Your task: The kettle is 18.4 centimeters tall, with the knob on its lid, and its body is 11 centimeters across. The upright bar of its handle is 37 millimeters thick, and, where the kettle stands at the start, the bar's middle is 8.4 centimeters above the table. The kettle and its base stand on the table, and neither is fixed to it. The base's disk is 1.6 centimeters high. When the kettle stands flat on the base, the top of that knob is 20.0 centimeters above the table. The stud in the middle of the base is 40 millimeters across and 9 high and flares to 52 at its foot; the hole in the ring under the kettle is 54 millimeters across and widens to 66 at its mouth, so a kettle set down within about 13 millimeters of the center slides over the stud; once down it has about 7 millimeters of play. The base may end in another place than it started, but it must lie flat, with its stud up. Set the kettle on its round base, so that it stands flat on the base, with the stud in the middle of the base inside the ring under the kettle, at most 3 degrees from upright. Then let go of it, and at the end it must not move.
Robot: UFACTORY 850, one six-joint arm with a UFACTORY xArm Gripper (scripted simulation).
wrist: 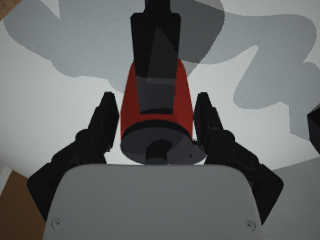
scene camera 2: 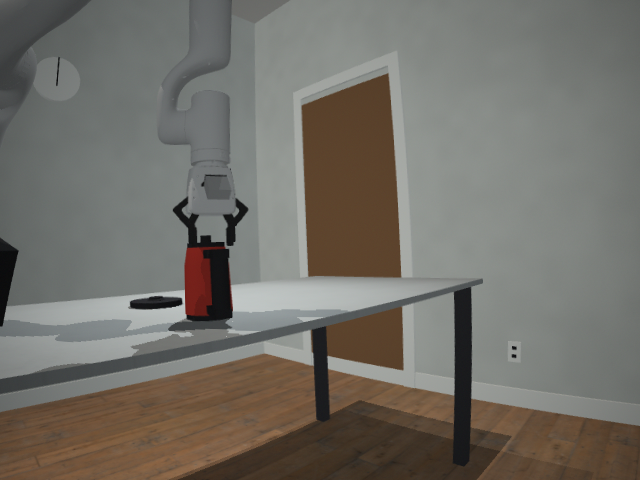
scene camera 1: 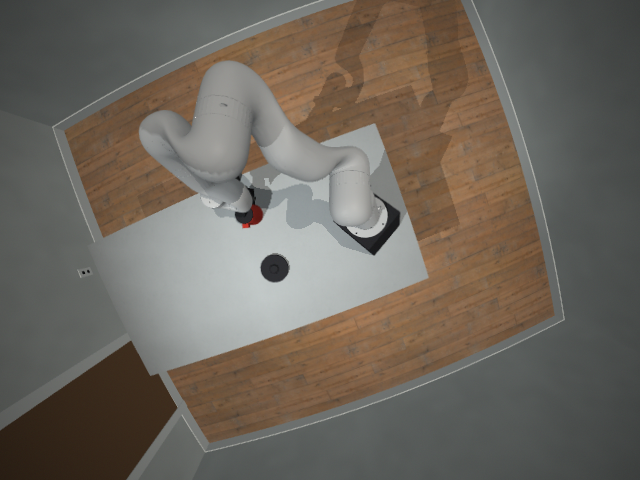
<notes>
In view: the gripper point(scene camera 2: 212, 246).
The gripper also shows in the wrist view point(wrist: 156, 104).
</notes>
